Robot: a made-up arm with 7 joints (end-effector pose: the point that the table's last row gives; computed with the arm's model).
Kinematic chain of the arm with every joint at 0, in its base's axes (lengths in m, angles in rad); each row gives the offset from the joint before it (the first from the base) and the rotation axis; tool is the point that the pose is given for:
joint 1: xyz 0 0 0.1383 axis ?
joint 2: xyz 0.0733 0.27 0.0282 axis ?
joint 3: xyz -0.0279 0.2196 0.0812 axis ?
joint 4: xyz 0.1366 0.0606 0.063 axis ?
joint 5: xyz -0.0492 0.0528 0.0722 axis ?
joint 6: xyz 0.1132 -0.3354 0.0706 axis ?
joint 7: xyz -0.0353 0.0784 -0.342 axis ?
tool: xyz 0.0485 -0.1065 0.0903
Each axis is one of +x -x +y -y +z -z.
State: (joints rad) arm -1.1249 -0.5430 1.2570 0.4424 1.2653 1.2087 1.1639
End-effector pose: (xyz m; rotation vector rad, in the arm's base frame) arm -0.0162 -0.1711 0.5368 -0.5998 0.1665 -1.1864
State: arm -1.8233 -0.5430 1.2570 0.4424 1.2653 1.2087 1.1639
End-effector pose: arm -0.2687 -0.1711 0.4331 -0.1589 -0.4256 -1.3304
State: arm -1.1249 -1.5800 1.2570 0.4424 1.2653 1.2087 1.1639
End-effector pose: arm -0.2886 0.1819 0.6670 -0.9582 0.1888 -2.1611
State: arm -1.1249 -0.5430 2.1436 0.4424 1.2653 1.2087 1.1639
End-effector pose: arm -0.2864 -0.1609 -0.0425 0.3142 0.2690 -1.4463
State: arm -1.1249 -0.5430 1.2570 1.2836 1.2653 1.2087 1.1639
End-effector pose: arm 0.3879 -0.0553 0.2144 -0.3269 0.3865 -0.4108
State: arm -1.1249 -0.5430 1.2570 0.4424 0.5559 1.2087 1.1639
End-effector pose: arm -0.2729 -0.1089 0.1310 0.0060 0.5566 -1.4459
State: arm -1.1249 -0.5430 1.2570 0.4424 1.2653 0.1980 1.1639
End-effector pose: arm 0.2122 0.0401 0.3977 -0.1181 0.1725 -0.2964
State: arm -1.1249 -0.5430 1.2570 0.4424 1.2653 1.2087 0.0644
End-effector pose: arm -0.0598 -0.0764 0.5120 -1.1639 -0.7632 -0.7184
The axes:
joint 1: +y
joint 2: +x
joint 3: -z
joint 4: +y
joint 5: +z
joint 6: -x
joint 7: +y

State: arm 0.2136 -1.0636 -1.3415 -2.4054 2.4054 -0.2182 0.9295
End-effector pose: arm -0.3977 0.7964 -0.1076 1.9627 1.6481 -1.7891
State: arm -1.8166 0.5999 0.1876 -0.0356 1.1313 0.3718 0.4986
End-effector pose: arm -0.3127 0.3868 0.7084 -0.7667 -1.6954 0.5688
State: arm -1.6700 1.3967 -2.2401 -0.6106 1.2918 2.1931 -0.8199
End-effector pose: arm -0.5909 -0.2989 -0.0964 -0.7887 0.3416 0.7284
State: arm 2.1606 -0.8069 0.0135 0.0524 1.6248 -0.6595 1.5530
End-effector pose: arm -0.4352 0.5906 0.1443 -0.2845 -1.1805 -1.1476
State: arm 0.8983 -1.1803 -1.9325 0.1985 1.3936 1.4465 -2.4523
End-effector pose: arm -0.7772 0.7691 -0.2115 -2.9677 -0.0242 0.5605
